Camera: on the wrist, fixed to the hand. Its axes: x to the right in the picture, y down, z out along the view.
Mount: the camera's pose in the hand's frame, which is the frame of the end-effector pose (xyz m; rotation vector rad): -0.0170 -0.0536 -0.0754 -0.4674 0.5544 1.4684
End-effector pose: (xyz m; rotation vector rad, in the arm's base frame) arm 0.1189 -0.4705 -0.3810 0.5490 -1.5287 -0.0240
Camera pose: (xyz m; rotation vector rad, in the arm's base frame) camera 0.2062 -0.4873 -0.4117 -0.9378 -1.0145 0.8060
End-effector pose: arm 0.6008 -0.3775 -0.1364 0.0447 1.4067 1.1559
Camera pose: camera 0.5788 -0.4593 -0.1773 -0.4884 -1.3688 -2.6577
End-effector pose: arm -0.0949 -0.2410 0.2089 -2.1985 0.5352 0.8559
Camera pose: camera -0.0439 -0.2590 0.2859 1.6757 -1.9988 -0.8103
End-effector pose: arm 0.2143 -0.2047 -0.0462 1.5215 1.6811 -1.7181
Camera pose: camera 0.2131 -0.1331 0.0148 2.1211 0.5270 -0.1443
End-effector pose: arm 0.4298 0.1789 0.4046 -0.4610 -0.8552 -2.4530
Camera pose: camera 0.4028 0.1721 0.3148 -0.3224 0.3121 -1.1988
